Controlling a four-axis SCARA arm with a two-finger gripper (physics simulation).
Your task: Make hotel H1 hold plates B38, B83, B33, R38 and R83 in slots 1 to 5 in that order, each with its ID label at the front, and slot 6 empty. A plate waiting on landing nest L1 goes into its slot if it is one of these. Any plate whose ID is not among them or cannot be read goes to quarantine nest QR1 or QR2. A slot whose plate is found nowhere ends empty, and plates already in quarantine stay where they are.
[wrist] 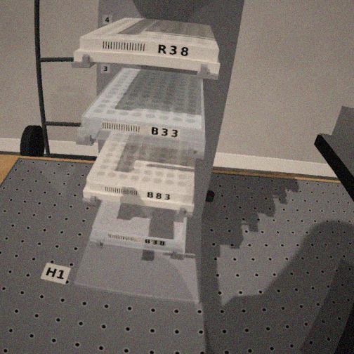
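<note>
Hotel H1 stands upright with plates stacked one above another, ID labels facing the camera. Plate R38, white, is in slot 4. Plate B33, clear, is in slot 3. Plate B83, white, is below it, and plate B38, clear and partly hidden, is lowest. Slots 5 and 6 lie outside the wrist view. My gripper is open and holds nothing; a dark part of it shows at the right edge, away from the plates, with its fingertips out of view. L1, QR1 and QR2 do not show.
The H1 tag lies on the perforated deck left of the hotel's foot. A dark metal frame with a black wheel stands behind at the left, before the wall. Shadows fall across the deck at right.
</note>
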